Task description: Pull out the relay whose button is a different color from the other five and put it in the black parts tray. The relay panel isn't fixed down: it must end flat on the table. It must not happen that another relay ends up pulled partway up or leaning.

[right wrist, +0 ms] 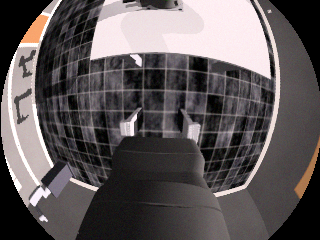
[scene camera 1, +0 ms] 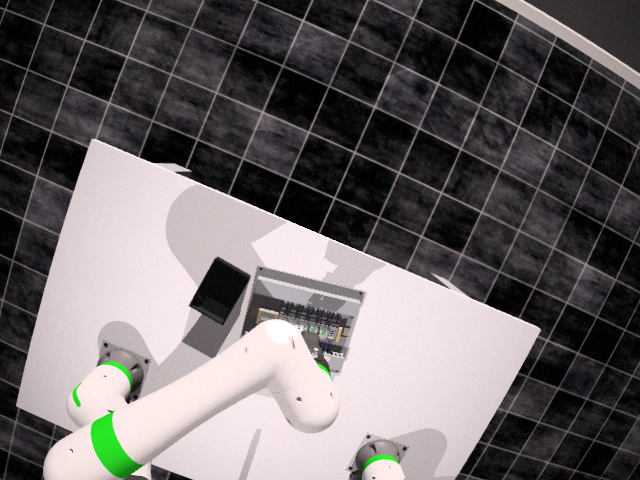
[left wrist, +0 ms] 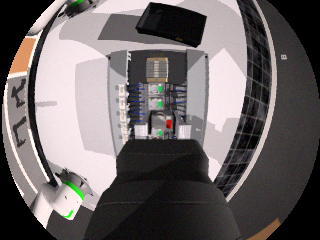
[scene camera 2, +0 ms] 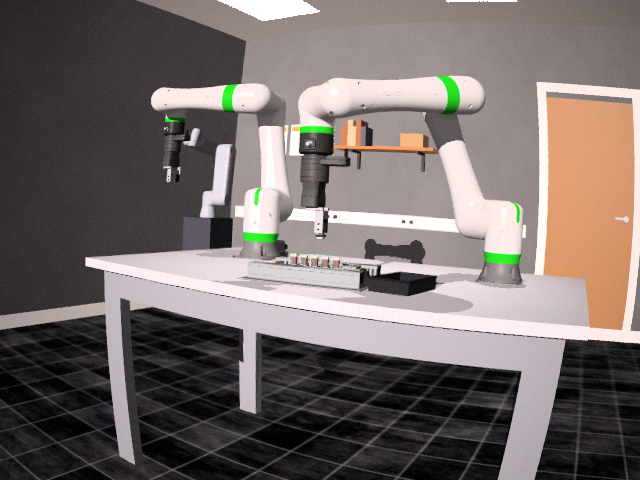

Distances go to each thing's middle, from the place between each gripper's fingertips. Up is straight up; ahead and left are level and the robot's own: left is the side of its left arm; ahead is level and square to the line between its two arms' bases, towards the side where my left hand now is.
The black parts tray (scene camera 1: 220,287) lies 240 mm to the left of my left hand (scene camera 2: 321,232) and 130 mm below it. Round my left hand: grey relay panel (scene camera 1: 345,302) (10 mm behind, 10 mm to the right, 120 mm below).
Right now my right hand is 89 cm to the right of the grey relay panel, 38 cm short of it and 26 cm above it. Round my right hand: black parts tray: 114 cm to the left, 39 cm ahead, 27 cm below.
